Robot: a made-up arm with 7 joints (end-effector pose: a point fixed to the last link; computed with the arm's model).
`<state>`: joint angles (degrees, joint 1 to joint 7).
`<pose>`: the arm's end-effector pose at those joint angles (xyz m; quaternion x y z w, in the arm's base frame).
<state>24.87 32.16 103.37 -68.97 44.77 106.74 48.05</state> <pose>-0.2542 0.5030 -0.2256 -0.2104 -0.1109 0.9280 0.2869</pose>
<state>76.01 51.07 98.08 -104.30 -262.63 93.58 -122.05</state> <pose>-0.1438 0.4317 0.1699 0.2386 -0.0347 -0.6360 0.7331</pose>
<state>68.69 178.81 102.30 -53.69 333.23 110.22 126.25</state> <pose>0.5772 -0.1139 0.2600 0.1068 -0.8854 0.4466 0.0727</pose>
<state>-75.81 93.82 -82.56 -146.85 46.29 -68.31 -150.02</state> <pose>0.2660 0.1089 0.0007 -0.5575 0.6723 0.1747 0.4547</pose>
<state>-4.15 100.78 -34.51 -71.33 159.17 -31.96 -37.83</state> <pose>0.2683 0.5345 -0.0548 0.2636 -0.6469 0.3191 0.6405</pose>
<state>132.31 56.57 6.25 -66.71 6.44 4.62 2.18</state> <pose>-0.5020 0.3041 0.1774 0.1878 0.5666 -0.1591 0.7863</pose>
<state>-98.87 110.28 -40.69 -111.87 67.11 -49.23 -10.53</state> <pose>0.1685 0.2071 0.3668 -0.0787 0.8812 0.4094 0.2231</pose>
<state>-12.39 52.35 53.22 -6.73 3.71 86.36 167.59</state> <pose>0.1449 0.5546 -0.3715 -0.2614 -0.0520 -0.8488 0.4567</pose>
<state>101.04 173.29 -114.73 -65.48 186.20 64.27 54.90</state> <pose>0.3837 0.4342 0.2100 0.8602 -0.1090 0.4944 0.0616</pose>
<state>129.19 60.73 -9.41 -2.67 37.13 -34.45 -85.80</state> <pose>-0.4161 0.3088 0.4423 -0.1612 0.7292 -0.5709 0.3412</pose>
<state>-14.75 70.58 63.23 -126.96 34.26 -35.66 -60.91</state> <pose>0.1166 0.3111 0.1947 -0.6715 0.6209 0.0953 0.3931</pose>
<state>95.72 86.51 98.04 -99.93 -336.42 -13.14 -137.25</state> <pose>0.1546 0.4384 0.1928 -0.6884 -0.2929 0.6038 0.2752</pose>
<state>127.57 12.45 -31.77 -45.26 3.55 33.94 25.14</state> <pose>-0.5901 -0.2593 0.1341 0.0065 0.8204 0.2500 0.5143</pose>
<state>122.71 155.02 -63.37 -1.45 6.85 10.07 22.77</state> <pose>0.3919 0.5511 -0.0768 -0.3585 -0.5568 0.7309 0.1651</pose>
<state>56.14 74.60 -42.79 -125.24 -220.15 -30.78 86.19</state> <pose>-0.1386 0.2083 -0.3033 -0.1669 0.0121 0.9831 0.0738</pose>
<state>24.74 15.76 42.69 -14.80 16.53 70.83 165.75</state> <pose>-0.2292 0.2265 -0.6035 -0.4660 -0.1375 -0.7454 0.4564</pose>
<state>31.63 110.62 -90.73 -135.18 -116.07 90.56 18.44</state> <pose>-0.1435 0.2822 -0.1383 0.5014 -0.3091 -0.7658 0.2583</pose>
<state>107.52 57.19 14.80 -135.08 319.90 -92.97 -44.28</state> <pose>-0.2025 0.2461 -0.1345 -0.1043 -0.7197 -0.6725 0.1371</pose>
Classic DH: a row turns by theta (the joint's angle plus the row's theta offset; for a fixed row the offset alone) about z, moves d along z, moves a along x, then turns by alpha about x. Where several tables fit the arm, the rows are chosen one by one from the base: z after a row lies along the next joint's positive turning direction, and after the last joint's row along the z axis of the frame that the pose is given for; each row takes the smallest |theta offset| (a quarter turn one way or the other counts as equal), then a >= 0, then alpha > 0; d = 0 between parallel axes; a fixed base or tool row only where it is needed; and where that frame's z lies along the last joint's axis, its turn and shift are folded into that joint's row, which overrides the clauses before.
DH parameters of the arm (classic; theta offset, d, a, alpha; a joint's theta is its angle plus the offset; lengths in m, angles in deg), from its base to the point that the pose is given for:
base (fixed): 0 0 0 -70
joint 1: 90 0 0 90
joint 2: 70 0 0 -90
joint 3: -90 -0.3935 0.0442 -90
joint 4: 0 0 -0.0346 90
joint 5: 0 -0.2861 0 -90
joint 6: 0 0 0 90
joint 7: 0 0 0 0

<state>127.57 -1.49 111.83 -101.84 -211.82 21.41 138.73</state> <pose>-0.2861 0.0136 0.4045 0.4648 0.6787 -0.5267 0.2143</pose>
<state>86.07 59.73 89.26 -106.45 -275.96 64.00 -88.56</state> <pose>-0.0555 0.4477 0.1544 0.3761 -0.0124 -0.4598 0.8044</pose>
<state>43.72 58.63 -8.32 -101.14 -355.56 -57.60 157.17</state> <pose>0.0155 0.3399 -0.3642 -0.7209 -0.1096 0.4594 0.5071</pose>
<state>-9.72 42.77 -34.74 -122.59 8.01 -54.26 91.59</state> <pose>0.2993 0.0393 -0.2709 -0.8478 -0.4100 -0.1684 0.2913</pose>
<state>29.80 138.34 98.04 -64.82 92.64 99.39 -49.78</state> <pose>0.2188 0.1662 0.5535 0.3086 -0.3710 -0.4892 0.7265</pose>
